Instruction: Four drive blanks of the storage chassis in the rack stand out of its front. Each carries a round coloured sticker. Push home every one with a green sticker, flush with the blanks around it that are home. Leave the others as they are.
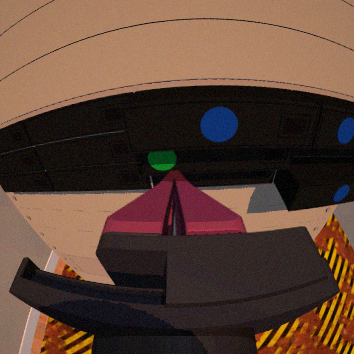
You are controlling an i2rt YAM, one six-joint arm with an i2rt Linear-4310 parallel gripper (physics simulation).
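Note:
My gripper (174,177) is shut, with nothing between its red fingertips. The tips are at the lower edge of the dark blank with the green sticker (162,161), just below and right of that sticker, and look to be touching or very near it. This blank sits deeper than the blank above it with a large blue sticker (219,124), which stands out and shades it. Two more blue stickers show at the right, an upper one (346,130) and a lower one (341,193). The lower one's blank stands out. Whether the green-stickered blank is flush is hard to tell.
Dark blanks (75,162) without stickers form the left part of the chassis front. A tan panel (200,50) spans above the chassis, and another tan surface (60,215) lies below it. Yellow-and-black striped rust-coloured flooring (332,270) shows at the lower right.

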